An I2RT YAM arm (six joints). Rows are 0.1 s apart.
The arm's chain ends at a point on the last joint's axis. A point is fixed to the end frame.
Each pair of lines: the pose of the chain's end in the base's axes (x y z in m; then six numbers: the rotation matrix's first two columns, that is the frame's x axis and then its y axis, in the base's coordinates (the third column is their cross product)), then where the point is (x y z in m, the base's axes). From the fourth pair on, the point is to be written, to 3 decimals.
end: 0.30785 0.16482 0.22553 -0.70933 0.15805 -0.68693 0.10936 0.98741 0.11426
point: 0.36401 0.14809 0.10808
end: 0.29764 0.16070 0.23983 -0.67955 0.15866 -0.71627 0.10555 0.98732 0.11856
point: 0.35868 0.14387 0.12486
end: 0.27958 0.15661 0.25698 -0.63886 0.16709 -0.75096 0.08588 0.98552 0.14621
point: 0.34740 0.14310 0.14541
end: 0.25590 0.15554 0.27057 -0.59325 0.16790 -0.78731 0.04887 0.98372 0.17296
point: 0.331 0.146 0.163
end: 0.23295 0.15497 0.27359 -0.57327 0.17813 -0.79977 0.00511 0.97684 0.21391
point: 0.312 0.153 0.169
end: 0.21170 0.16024 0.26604 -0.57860 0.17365 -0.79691 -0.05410 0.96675 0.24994
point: 0.291 0.167 0.162
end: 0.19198 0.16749 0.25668 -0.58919 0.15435 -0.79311 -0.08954 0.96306 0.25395
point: 0.271 0.178 0.152
